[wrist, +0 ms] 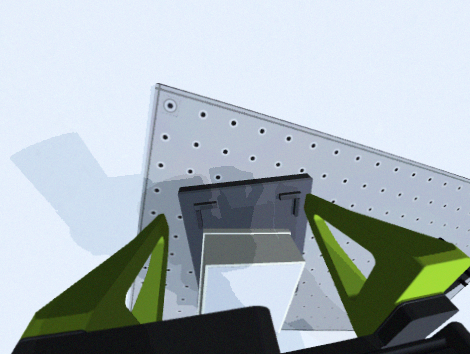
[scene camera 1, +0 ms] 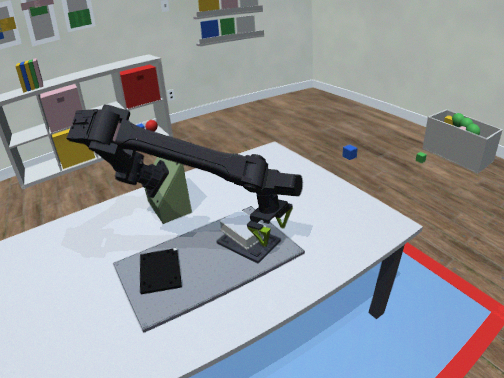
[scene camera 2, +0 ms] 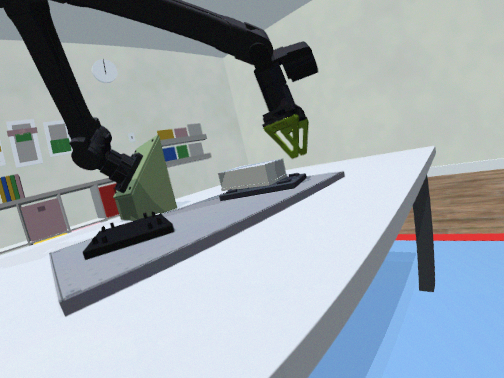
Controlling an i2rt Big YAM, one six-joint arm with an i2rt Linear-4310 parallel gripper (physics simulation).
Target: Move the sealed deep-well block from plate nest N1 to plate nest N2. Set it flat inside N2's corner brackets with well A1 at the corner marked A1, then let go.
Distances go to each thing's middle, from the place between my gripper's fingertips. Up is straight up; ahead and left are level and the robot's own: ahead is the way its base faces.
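Scene:
Position of the deep-well block (scene camera 1: 235,225), which I see: 5 cm to the right of my hand, 2 cm below it, 10 cm behind it.

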